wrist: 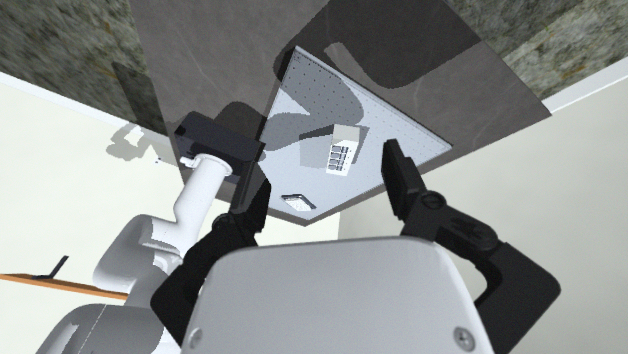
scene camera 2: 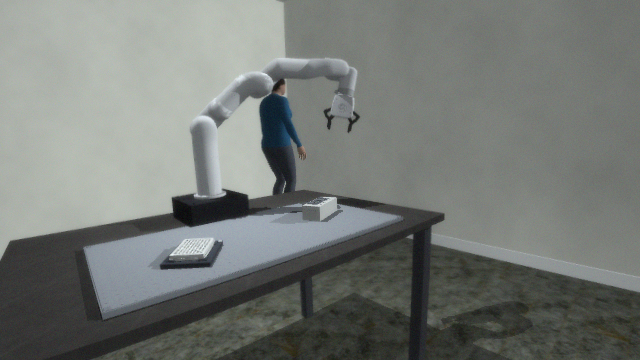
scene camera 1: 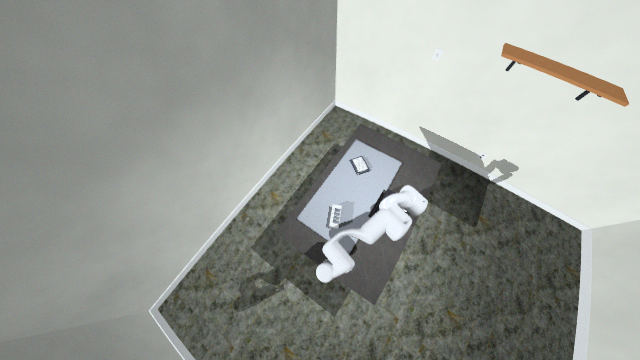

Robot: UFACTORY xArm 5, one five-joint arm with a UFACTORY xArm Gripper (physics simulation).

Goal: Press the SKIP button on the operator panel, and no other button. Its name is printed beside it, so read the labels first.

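Places are measured from the arm's base along level axes (x left, y back, z up), in metres.
Where they show: gripper, fingertip midpoint: (wrist: 320,164) (scene camera 2: 338,131); arm's base, origin of the base link: (wrist: 214,164) (scene camera 2: 210,195).
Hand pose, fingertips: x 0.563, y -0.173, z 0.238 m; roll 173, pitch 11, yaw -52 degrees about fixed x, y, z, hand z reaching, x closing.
Things, the pixels of their top centre, and the offset from my fingertips. Level surfaces: height alone.
- operator panel, middle of its top: (wrist: 340,160) (scene camera 2: 320,200) (scene camera 1: 335,215) dx -0.284, dy -0.172, dz -0.256 m
- grey board, its level: dz -0.312 m
- dark base, middle of its top: (scene camera 2: 193,246) (wrist: 298,206) (scene camera 1: 360,164) dx -0.792, dy -0.237, dz -0.286 m
- dark table, its level: dz -0.325 m
The operator panel (scene camera 1: 335,216) (scene camera 2: 320,209) (wrist: 343,150) is a white box with a row of several dark-framed buttons on its face. It stands on the grey board (scene camera 1: 375,165) (scene camera 2: 135,290) (wrist: 410,135). The button labels are too small to read in these views, so I cannot tell which button is SKIP. My gripper (scene camera 2: 339,128) (wrist: 320,164) is open and empty, its black fingers wide apart. It hangs high above the table, well clear of the panel. In scene camera 1 the fingers are hidden by the arm.
A white keypad-like block on a dark base (scene camera 1: 359,164) (scene camera 2: 192,250) (wrist: 298,202) lies at the board's other end. The arm's black base box (scene camera 2: 210,206) (wrist: 215,142) stands beside the board on the dark table (scene camera 2: 40,275). A person in blue (scene camera 2: 276,120) stands behind the table.
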